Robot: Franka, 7 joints.
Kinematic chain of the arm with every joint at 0, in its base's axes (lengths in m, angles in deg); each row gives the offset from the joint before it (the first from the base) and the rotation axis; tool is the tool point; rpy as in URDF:
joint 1: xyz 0 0 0.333 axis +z
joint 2: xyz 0 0 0 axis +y
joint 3: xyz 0 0 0.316 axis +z
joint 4: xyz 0.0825 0 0 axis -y
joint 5: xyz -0.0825 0 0.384 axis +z
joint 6: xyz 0 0 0 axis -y
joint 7: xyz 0.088 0 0 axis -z
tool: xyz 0 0 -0.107 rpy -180 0 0
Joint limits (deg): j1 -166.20..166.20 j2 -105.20..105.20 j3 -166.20..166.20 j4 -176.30..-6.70 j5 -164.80..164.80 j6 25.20..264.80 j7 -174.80..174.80
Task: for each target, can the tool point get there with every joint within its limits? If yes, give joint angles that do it. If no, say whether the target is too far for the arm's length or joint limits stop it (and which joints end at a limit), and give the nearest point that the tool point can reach.
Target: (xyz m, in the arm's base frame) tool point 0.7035 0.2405 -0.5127
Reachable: no: too far | nearest point 0.5489 0.1877 -0.2701 | short by 0.292 m
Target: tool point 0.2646 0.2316 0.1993
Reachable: yes | joints 37.19 5.26 17.65 -155.12 98.85 179.59 128.27
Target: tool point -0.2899 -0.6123 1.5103
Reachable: no: too far | nearest point -0.1831 -0.3867 1.0766 | short by 0.500 m
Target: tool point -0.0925 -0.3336 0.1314
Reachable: yes | joints 119.98 -29.73 128.35 -144.96 62.79 93.26 124.63
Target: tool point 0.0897 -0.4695 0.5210
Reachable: yes | joints -83.44 1.47 12.89 -136.05 31.68 244.43 127.87
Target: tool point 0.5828 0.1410 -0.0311
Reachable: yes | joints 2.63 65.15 8.29 -86.10 29.73 115.00 74.50
